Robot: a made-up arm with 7 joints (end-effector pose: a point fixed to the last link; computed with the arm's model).
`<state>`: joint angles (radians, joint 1 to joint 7).
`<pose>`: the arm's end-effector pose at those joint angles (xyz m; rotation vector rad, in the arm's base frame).
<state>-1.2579 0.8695 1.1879 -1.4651 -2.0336 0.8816 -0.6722</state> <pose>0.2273 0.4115 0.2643 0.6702 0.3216 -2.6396</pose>
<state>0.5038 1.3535 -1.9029 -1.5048 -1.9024 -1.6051 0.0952</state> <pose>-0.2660 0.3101 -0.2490 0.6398 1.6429 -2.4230</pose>
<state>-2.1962 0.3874 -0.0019 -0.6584 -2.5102 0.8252 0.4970</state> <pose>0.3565 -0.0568 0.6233 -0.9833 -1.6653 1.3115</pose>
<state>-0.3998 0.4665 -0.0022 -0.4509 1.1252 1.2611 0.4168</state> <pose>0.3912 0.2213 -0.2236 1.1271 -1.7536 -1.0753</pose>
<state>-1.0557 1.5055 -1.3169 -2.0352 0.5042 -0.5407 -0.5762</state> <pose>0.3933 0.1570 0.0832 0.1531 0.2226 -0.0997</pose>
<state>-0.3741 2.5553 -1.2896 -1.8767 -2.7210 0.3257 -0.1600</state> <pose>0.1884 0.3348 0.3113 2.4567 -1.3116 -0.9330</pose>
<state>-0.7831 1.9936 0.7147 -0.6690 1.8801 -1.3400 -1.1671</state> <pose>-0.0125 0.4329 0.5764 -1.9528 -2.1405 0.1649</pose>
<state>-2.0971 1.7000 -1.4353 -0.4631 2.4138 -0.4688 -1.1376</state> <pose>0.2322 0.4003 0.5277 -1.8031 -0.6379 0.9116</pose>
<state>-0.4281 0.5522 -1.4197 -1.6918 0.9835 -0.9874 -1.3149</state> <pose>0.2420 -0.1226 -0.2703 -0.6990 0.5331 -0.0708</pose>
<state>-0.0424 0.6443 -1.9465 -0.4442 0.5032 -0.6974 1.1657</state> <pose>-0.0299 0.2267 -0.4058 -0.4118 2.5308 1.2633</pose>
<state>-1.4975 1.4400 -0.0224 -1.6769 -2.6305 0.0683 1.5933</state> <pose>0.1249 0.2443 0.5600 -0.2307 -1.7152 0.9197</pose>
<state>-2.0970 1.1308 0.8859 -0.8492 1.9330 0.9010 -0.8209</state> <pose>0.1314 0.3757 0.5077 -1.0560 0.2024 -1.2982</pose>
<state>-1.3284 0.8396 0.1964 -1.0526 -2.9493 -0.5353 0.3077</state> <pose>0.3910 0.2713 0.4317 1.1835 -0.8520 1.6422</pose>
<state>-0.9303 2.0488 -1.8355 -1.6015 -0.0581 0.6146 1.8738</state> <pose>0.1725 0.4238 0.0732 -1.2473 0.6459 2.0106</pose>
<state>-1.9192 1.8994 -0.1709 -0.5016 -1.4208 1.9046 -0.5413</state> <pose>-0.0281 0.4908 0.4776 0.8569 -0.0740 -1.7645</pose>
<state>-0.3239 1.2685 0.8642 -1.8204 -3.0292 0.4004 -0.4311</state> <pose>0.1022 0.3310 0.3294 -1.1857 1.4083 -1.2681</pose>
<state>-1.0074 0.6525 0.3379 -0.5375 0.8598 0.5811 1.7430</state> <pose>0.5294 0.2610 0.1400 2.0269 -0.9629 0.5110</pose>
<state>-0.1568 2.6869 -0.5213 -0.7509 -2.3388 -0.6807 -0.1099</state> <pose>0.2007 0.2425 0.6647 -2.3514 -0.5078 -0.5103</pose>
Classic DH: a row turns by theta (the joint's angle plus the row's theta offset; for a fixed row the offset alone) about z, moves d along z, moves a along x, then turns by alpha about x. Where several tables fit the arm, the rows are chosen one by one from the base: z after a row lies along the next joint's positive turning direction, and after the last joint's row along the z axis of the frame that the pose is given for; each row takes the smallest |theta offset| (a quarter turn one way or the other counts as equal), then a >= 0, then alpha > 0; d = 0 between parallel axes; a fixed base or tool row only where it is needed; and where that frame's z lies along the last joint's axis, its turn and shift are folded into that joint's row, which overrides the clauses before.
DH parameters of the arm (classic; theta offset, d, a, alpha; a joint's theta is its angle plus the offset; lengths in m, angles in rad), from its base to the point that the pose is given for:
base (fixed): 0 0.1471 -0.0046 -1.2217
joint 1: 1.5708 -0.0049 0.0062 1.5708
joint 2: 1.2217 0.0152 -0.0134 -1.5708
joint 3: -1.5708 -0.3479 0.0507 -1.5708
joint 4: 0 0.0552 -0.0211 1.5708
joint 5: 0 -0.2636 -0.01 -1.5708
joint 6: 0 -0.031 -0.001 1.5708
joint 7: 0.0883 0.0223 -0.0313 -1.7325
tool (fixed): 2.7459 -0.014 0 0

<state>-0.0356 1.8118 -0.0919 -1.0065 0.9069 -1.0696 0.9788</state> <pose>0.2836 0.4685 0.2148 -1.1327 0.6371 0.1004</pose>
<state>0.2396 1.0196 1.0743 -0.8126 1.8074 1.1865 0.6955</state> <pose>0.0052 0.5438 0.0853 2.3698 -1.1518 0.2434</pose>
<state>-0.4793 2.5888 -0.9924 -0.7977 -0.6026 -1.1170 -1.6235</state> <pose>0.0561 0.3984 0.6101 2.6341 -0.1412 -0.0846</pose>
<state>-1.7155 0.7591 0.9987 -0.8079 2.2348 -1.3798 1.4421</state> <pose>0.3301 0.3367 0.4288 -0.0165 0.8988 1.9293</pose>
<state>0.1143 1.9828 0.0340 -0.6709 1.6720 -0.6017 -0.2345</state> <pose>0.2448 0.4999 0.3305 -1.1473 -0.3722 1.0974</pose>
